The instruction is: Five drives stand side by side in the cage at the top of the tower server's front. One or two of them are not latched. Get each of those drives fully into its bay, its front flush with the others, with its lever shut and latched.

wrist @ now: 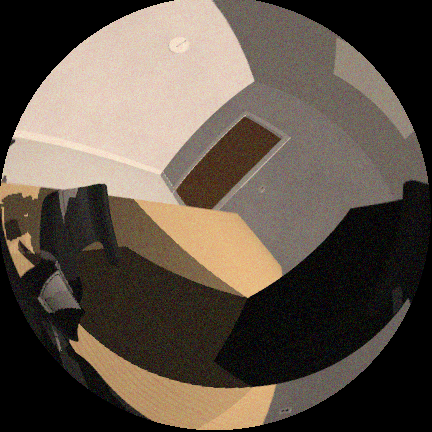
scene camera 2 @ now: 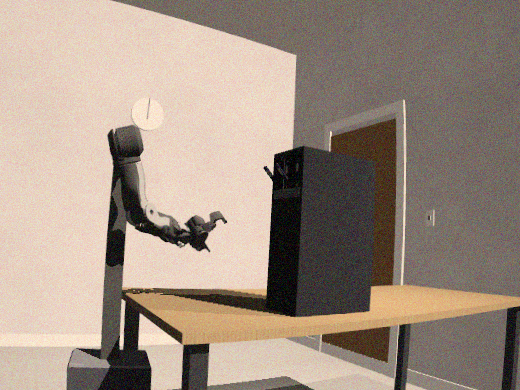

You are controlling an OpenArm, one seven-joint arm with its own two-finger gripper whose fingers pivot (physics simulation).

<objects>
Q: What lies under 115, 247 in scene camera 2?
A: A robot arm post.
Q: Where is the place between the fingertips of my gripper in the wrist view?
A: At 216, 245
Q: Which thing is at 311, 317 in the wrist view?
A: A black tower server.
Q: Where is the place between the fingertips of my gripper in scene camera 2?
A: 215, 232
</objects>
